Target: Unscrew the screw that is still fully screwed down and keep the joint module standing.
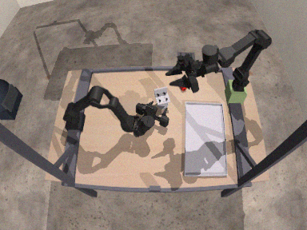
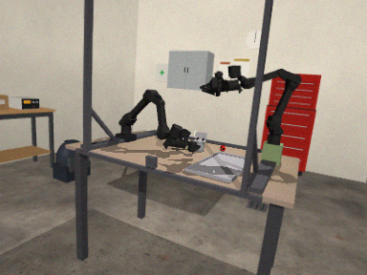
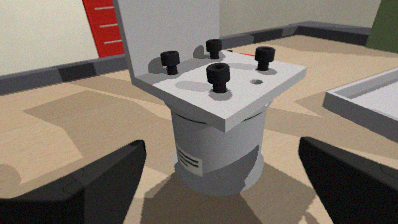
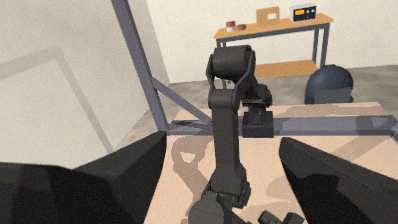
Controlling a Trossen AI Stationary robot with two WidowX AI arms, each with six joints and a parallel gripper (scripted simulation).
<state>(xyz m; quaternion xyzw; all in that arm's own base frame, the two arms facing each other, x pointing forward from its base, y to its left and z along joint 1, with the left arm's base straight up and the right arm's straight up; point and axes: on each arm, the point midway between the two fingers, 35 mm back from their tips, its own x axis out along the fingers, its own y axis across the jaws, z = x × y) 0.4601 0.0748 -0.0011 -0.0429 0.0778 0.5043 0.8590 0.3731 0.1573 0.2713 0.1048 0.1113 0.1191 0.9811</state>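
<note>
Right now the joint module is 40 mm to the right of my left hand, 40 mm ahead of it and 10 mm below it. Round my left hand: red screwdriver 170 mm to the right, 160 mm ahead, 30 mm below; then shallow grey tray 220 mm to the right, 200 mm behind, 30 mm below; then l-shaped bracket 50 mm ahead, 40 mm to the right, 30 mm above.
</note>
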